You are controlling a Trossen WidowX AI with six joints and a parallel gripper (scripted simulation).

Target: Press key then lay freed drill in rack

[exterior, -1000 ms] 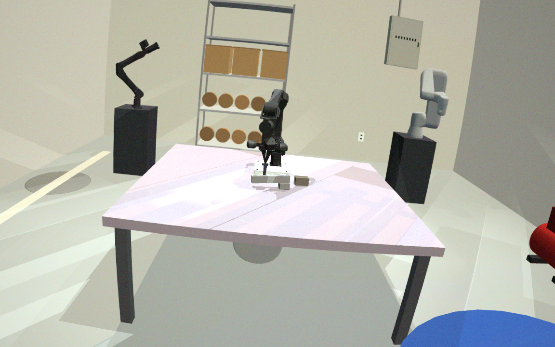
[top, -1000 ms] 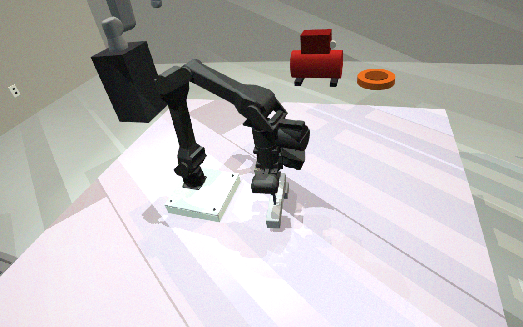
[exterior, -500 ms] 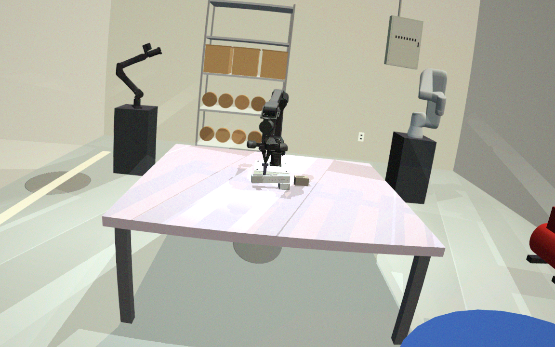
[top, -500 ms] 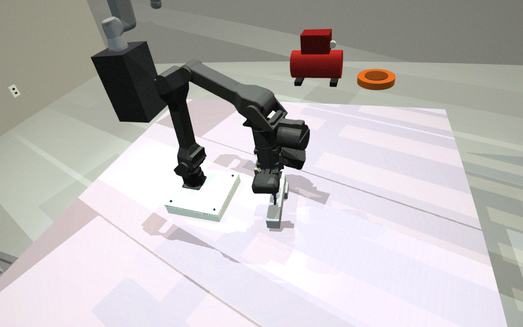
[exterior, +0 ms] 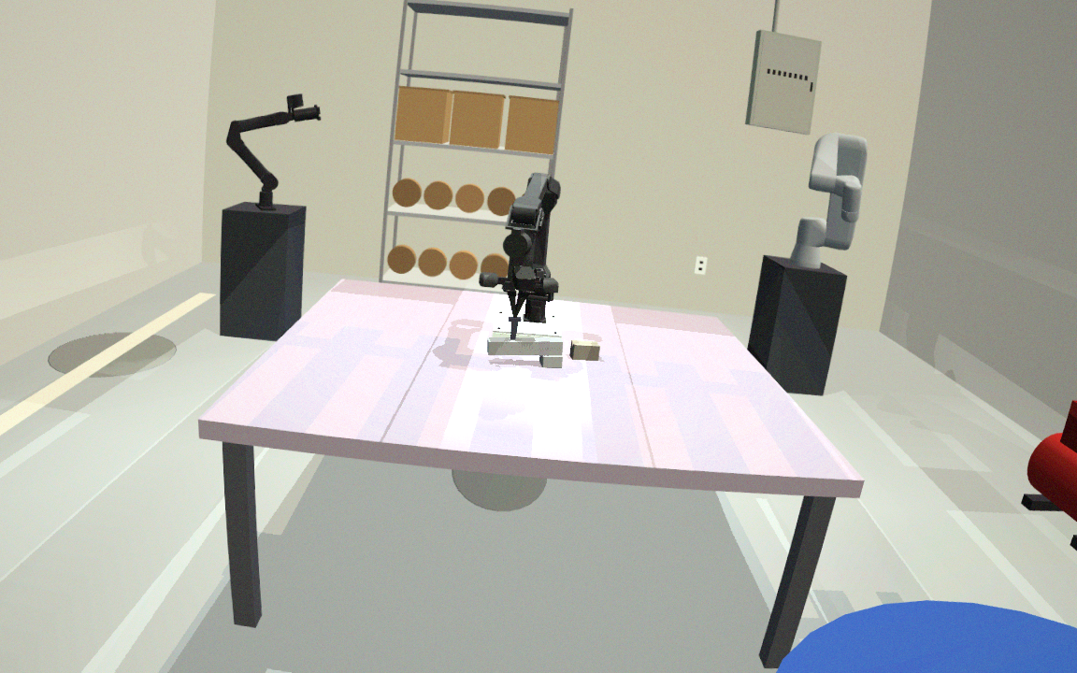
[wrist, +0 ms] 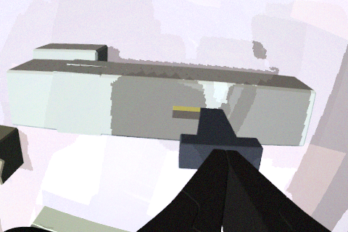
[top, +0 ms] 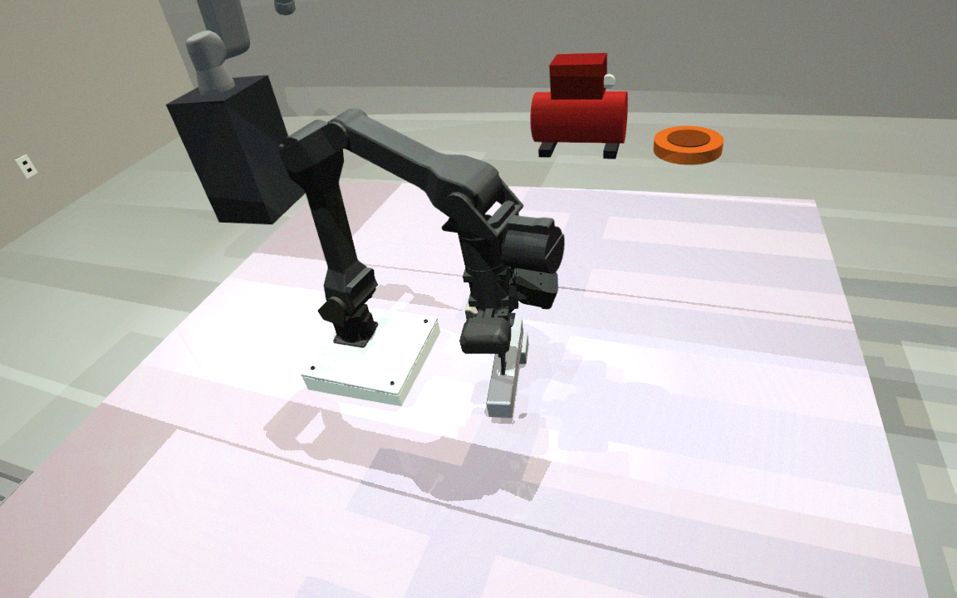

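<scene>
The dark blue key lies 3 cm below my gripper tip. From my gripper tip the other things lie so: drill: 1 cm behind, 6 cm to the left, 7 cm below; then rack: 10 cm behind, 19 cm to the left, 10 cm below; then pale housing block: 1 cm behind, 4 cm to the left, 8 cm below.
</scene>
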